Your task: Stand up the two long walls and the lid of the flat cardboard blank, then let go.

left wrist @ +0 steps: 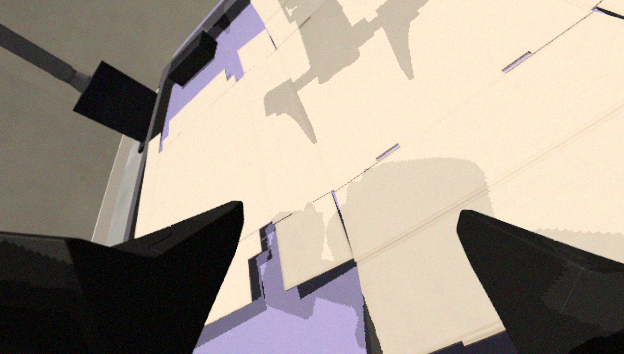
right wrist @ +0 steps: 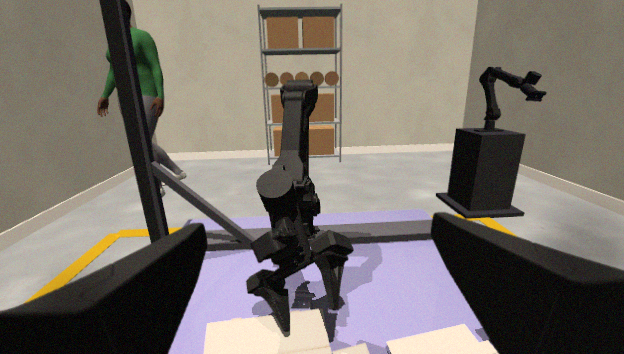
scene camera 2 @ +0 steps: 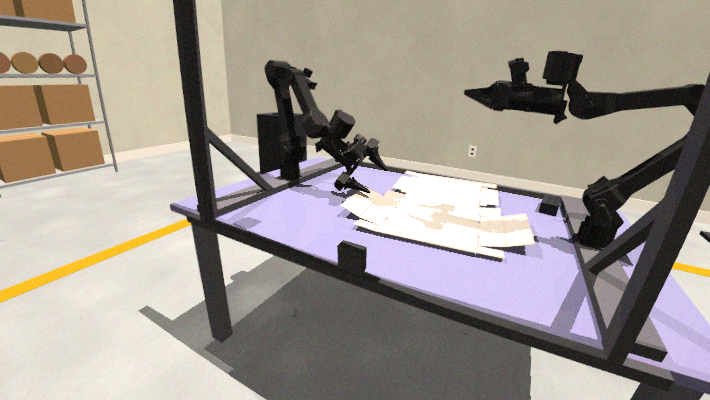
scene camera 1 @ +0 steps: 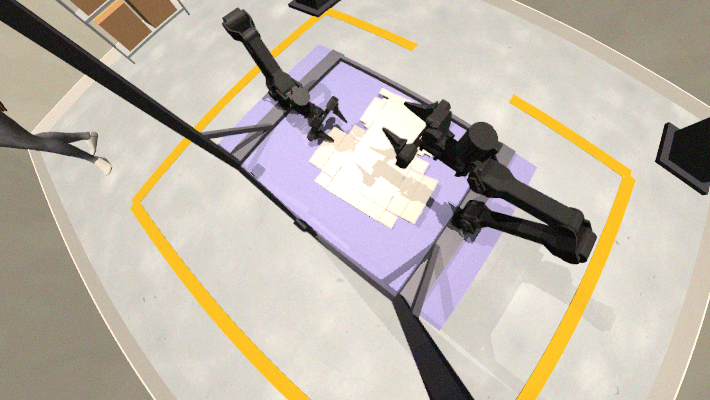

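Where they show: left gripper, between the fingertips: [left wrist: 351,216] [right wrist: 310,321] [scene camera 2: 378,181] [scene camera 1: 340,132]; right gripper, between the fingertips: [right wrist: 320,228] [scene camera 2: 467,92] [scene camera 1: 393,115]; left arm's base, origin of its link: [scene camera 2: 289,177] [scene camera 1: 285,102]; right arm's base, origin of its link: [scene camera 2: 594,243] [scene camera 1: 462,221].
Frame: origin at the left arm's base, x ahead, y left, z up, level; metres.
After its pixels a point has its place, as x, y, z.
Note:
The cardboard blank [scene camera 1: 350,172] @(0.462, -0.092, -0.017) [scene camera 2: 460,195] @(0.563, 0.183, -0.006) [left wrist: 425,115] @(0.420, -0.042, -0.018) [right wrist: 240,335] @(0.325, -0.105, 0.006) is cream-white and lies spread nearly flat on the purple table; no long wall or lid stands upright. Some end flaps look slightly lifted. My left gripper [scene camera 1: 338,131] @(0.344, 0.003, 0.047) [scene camera 2: 377,180] @(0.344, 0.003, 0.047) [left wrist: 351,216] @(0.344, 0.003, 0.047) [right wrist: 310,321] @(0.344, 0.003, 0.047) is open and empty, tilted low at the blank's left end, with its fingertips near the end flaps. Whether a finger touches them I cannot tell. My right gripper [scene camera 1: 395,116] @(0.563, 0.003, 0.317) is open and empty; in scene camera 2 it is level and high above the blank. In scene camera 1 it hides part of the blank.
The purple table [scene camera 1: 280,160] @(0.181, -0.226, -0.019) [scene camera 2: 300,220] @(0.232, -0.237, -0.019) has a dark raised frame with an upright post [scene camera 2: 190,100] @(0.040, -0.377, 0.278) at the left. A small black block [scene camera 2: 352,256] @(0.465, -0.381, 0.023) sits on the front rail. A shelf rack [right wrist: 341,100], a person [right wrist: 146,60] and a pedestal [right wrist: 480,165] stand beyond the table.

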